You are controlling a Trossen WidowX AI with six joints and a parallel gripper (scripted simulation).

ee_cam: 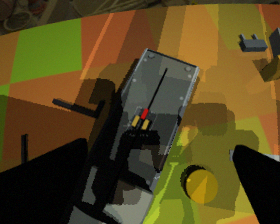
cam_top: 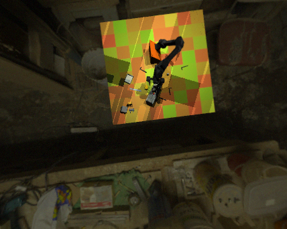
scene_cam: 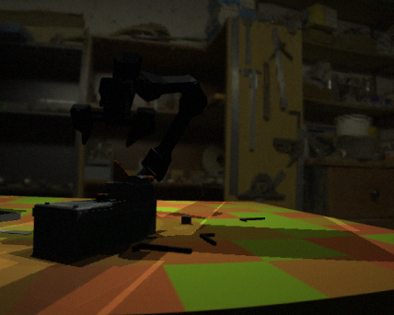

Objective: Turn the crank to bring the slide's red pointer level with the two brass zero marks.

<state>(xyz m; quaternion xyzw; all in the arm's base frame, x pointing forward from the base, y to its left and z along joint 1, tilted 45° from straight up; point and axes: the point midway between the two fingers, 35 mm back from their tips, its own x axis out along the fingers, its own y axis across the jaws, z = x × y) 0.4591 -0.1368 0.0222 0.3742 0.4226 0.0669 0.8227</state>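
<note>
Right now my gripper tip is 11 cm past the brown crank handle, 10 cm to the right of it and 7 cm above it. Round my gripper tip: grey strip 21 cm to the right, 19 cm below, 3 cm behind; then yellow disc 18 cm below, 8 cm to the right, 4 cm behind; then red pointer 10 cm below, 6 cm ahead.
</note>
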